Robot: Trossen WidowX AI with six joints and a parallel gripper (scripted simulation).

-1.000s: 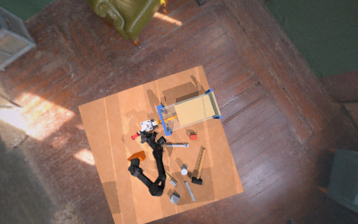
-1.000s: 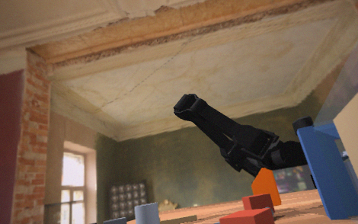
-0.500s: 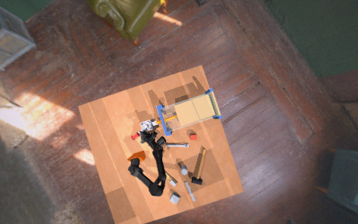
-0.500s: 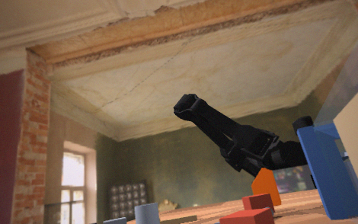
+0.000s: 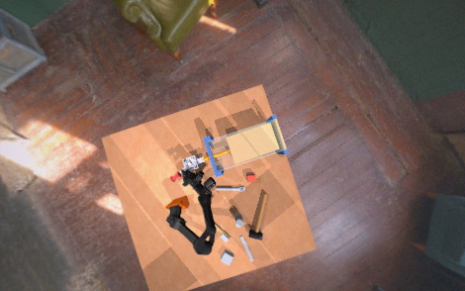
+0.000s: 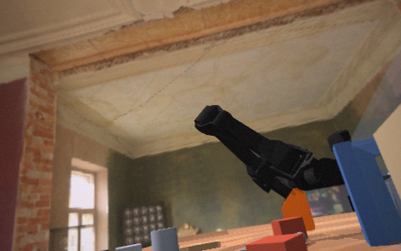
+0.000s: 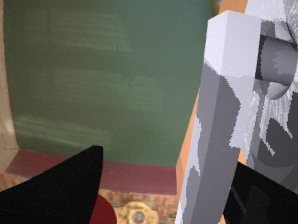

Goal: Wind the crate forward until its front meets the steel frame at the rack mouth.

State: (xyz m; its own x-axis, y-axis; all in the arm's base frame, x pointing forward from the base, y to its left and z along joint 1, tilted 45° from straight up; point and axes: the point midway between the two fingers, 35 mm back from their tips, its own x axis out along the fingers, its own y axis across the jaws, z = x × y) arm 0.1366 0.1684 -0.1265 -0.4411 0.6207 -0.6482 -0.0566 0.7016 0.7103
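My gripper tip is now 1 cm to the left of the winch handle, 1 cm past it and 1 cm above it. Round my gripper tip: grey hand winch: 10 cm below, 3 cm ahead, 1 cm to the left; then red knob: 4 cm behind, 3 cm to the right, 2 cm above; then clear-panelled guard cubby: 45 cm ahead, 4 cm to the left, 1 cm below.
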